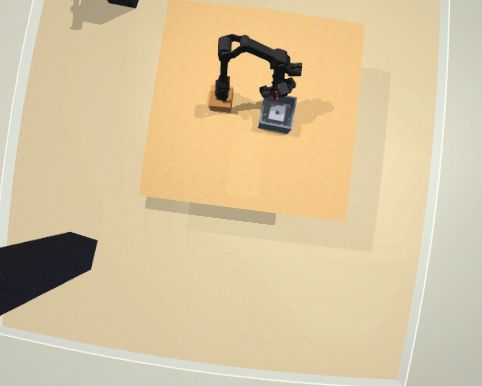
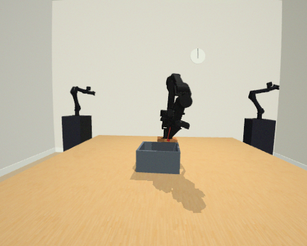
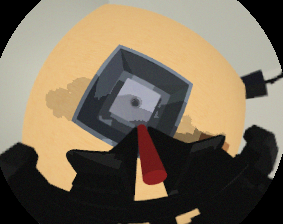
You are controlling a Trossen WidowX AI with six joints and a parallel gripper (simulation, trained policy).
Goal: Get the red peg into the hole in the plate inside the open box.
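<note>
Now: gripper tip 10 mm to the right of the red peg and 30 mm below it. Also, from my gripper tip: grey box: 30 mm ahead, 40 mm to the right, 100 mm below.
</note>
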